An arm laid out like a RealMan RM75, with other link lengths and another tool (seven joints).
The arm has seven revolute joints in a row. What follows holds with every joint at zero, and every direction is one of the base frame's. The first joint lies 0.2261 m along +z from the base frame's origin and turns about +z. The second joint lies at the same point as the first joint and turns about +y. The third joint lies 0.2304 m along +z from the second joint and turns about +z. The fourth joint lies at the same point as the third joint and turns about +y. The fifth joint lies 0.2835 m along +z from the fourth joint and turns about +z. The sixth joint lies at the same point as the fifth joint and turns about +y. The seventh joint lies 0.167 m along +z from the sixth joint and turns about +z. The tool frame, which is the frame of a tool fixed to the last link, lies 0.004 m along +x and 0.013 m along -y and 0.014 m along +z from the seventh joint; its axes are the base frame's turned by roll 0.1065, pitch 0 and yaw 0.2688 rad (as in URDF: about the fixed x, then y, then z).
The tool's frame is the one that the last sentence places.
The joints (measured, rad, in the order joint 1, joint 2, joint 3, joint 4, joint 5, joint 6, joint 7), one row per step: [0.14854, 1.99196, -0.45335, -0.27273, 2.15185, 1.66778, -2.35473]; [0.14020, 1.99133, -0.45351, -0.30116, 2.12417, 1.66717, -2.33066]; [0.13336, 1.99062, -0.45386, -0.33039, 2.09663, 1.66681, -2.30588]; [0.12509, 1.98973, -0.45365, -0.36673, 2.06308, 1.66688, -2.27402]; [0.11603, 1.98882, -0.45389, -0.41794, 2.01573, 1.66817, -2.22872]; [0.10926, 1.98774, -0.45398, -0.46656, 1.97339, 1.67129, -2.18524]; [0.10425, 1.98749, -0.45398, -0.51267, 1.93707, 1.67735, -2.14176]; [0.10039, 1.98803, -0.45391, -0.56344, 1.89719, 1.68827, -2.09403]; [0.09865, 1.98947, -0.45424, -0.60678, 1.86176, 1.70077, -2.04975]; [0.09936, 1.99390, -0.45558, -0.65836, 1.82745, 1.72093, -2.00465]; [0.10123, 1.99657, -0.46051, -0.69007, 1.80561, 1.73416, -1.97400]
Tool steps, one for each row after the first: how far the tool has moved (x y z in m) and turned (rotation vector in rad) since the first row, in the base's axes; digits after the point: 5 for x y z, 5 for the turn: [-0.00098, -0.00015, 0.00267, -0.02578, -0.01007, 0.01082]; [-0.00242, 0.00028, 0.00547, -0.05208, -0.02047, 0.02247]; [-0.00417, 0.00063, 0.00907, -0.08456, -0.03251, 0.03548]; [-0.00745, 0.00185, 0.01364, -0.13215, -0.04953, 0.05405]; [-0.01111, 0.00324, 0.01833, -0.17592, -0.06554, 0.07112]; [-0.01540, 0.00461, 0.02290, -0.21556, -0.07760, 0.08848]; [-0.02119, 0.00615, 0.02729, -0.26044, -0.09108, 0.10963]; [-0.02698, 0.00756, 0.02994, -0.30324, -0.09948, 0.12925]; [-0.03588, 0.00967, 0.03280, -0.34669, -0.11303, 0.15856]; [-0.04219, 0.01158, 0.03329, -0.37988, -0.11984, 0.17857]
